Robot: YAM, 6 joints.
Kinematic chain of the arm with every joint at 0, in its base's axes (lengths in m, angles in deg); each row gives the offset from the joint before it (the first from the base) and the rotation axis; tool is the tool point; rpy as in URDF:
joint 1: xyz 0 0 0.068 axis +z
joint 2: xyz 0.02 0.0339 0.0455 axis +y
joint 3: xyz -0.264 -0.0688 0 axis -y
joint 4: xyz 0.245 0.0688 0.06 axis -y
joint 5: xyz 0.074 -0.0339 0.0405 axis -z
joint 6: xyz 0.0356 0 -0.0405 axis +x
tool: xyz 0 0 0 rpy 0 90 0
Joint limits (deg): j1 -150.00..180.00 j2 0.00..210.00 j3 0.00..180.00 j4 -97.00..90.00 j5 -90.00..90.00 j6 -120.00..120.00
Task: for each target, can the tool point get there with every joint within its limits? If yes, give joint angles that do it. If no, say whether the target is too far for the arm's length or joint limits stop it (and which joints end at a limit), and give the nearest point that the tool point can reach.
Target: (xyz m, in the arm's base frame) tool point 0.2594 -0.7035 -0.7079
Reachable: no: too far | nearest point 0.1596 -0.4329 -0.3112 | short by 0.490 m
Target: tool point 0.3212 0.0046 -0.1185
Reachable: yes | joints 6.53 156.56 63.53 9.73 63.74 67.65
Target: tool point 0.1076 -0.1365 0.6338
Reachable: yes | joints 117.68 46.13 132.64 -20.90 63.66 -16.28
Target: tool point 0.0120 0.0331 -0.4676
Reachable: no: joint limits stop it (at a limit: joint 2) | nearest point 0.0318 0.0877 -0.3453 | short by 0.135 m
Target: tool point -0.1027 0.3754 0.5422
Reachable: yes | joints 105.00 109.95 114.27 64.64 -3.36 101.77
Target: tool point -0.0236 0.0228 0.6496
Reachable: yes | joints -123.37 55.65 111.82 9.72 65.17 65.08
